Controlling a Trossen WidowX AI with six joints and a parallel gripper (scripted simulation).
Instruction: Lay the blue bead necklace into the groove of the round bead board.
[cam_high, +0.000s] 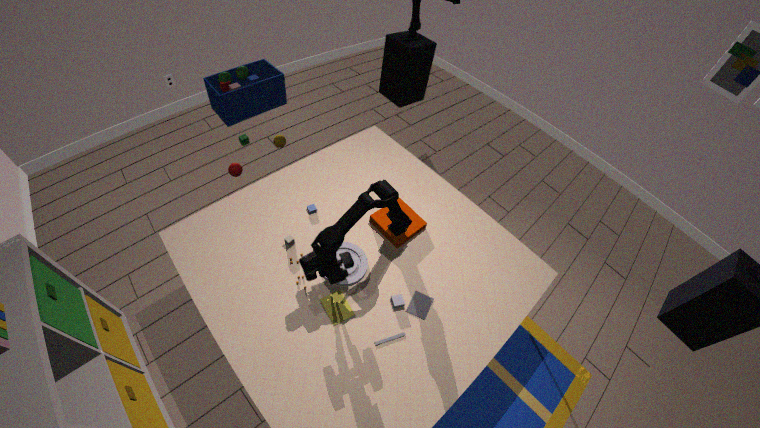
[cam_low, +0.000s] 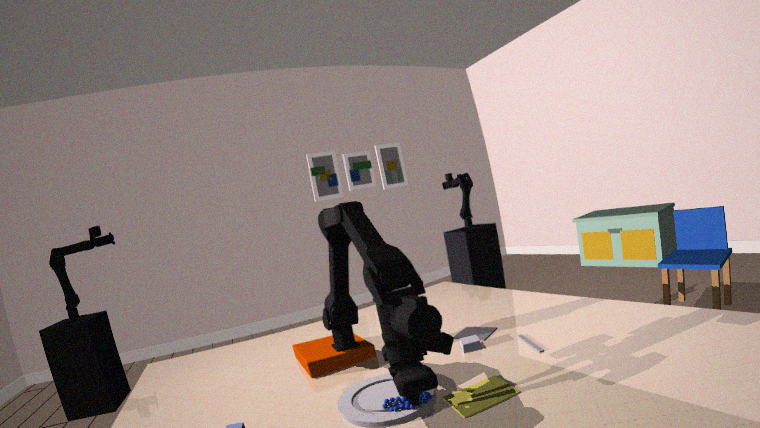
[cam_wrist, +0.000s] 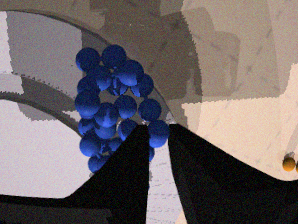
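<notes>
The round bead board is 9 cm behind my gripper tip, 2 cm to the right of it and 1 cm below it. Round my gripper tip: yellow sheet (4 cm ahead, 12 cm to the left, 2 cm below); then small grey block (16 cm behind, 24 cm to the left, 1 cm below); then pale cube (5 cm ahead, 23 cm to the right).
</notes>
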